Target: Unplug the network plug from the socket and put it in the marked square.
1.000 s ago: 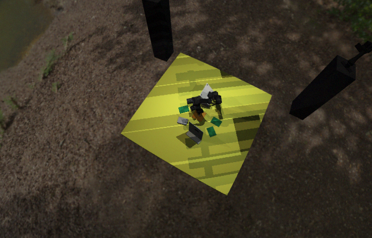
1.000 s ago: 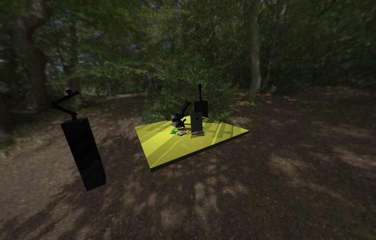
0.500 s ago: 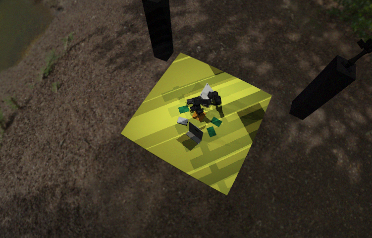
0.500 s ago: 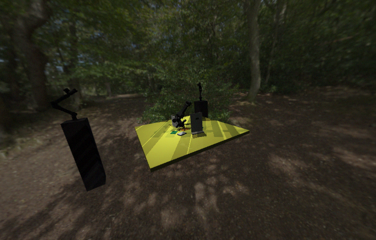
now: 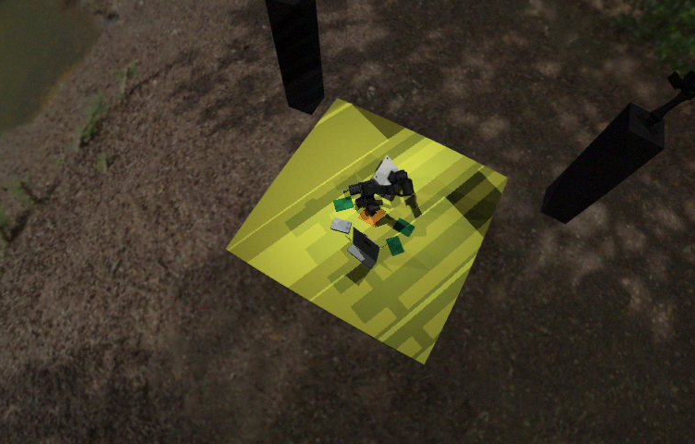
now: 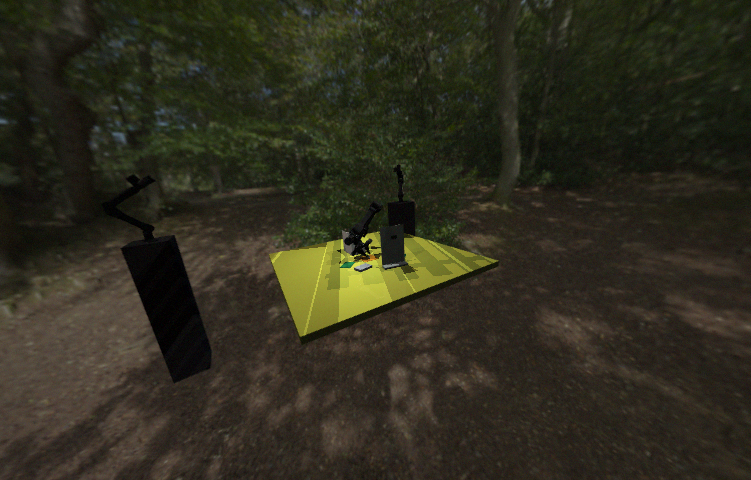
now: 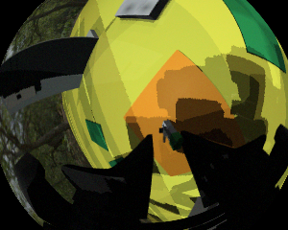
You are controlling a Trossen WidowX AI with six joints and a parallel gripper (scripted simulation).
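Right now the orange marked square is 2 cm below my gripper tip. Round my gripper tip: upright panel (24 cm ahead, 7 cm to the left, 11 cm above); then grey plate (14 cm ahead, 13 cm to the right, 1 cm below).
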